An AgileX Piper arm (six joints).
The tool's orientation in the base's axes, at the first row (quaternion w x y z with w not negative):
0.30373 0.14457 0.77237 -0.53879
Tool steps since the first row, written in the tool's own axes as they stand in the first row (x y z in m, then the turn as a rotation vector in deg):
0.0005 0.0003 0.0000 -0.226 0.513 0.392
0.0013 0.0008 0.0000 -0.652 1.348 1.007
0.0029 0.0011 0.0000 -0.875 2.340 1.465
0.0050 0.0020 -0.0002 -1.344 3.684 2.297
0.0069 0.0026 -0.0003 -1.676 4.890 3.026
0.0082 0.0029 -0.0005 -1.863 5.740 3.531
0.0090 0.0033 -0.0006 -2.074 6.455 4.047
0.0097 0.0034 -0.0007 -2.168 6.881 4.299
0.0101 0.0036 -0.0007 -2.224 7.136 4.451
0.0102 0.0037 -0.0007 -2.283 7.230 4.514
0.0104 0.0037 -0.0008 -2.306 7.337 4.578
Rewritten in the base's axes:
-0.0002 0.0001 -0.0005 0.580 -0.143 -0.333
-0.0006 0.0002 -0.0014 1.562 -0.350 -0.833
-0.0016 0.0001 -0.0026 2.425 -0.373 -1.539
-0.0028 0.0004 -0.0046 3.788 -0.583 -2.442
-0.0040 0.0005 -0.0062 4.938 -0.763 -3.304
-0.0049 0.0007 -0.0072 5.709 -0.888 -3.938
-0.0053 0.0009 -0.0079 6.427 -1.071 -4.460
-0.0059 0.0009 -0.0084 6.813 -1.132 -4.778
-0.0061 0.0010 -0.0088 7.045 -1.170 -4.968
-0.0061 0.0010 -0.0090 7.162 -1.186 -5.016
-0.0063 0.0011 -0.0091 7.259 -1.202 -5.096

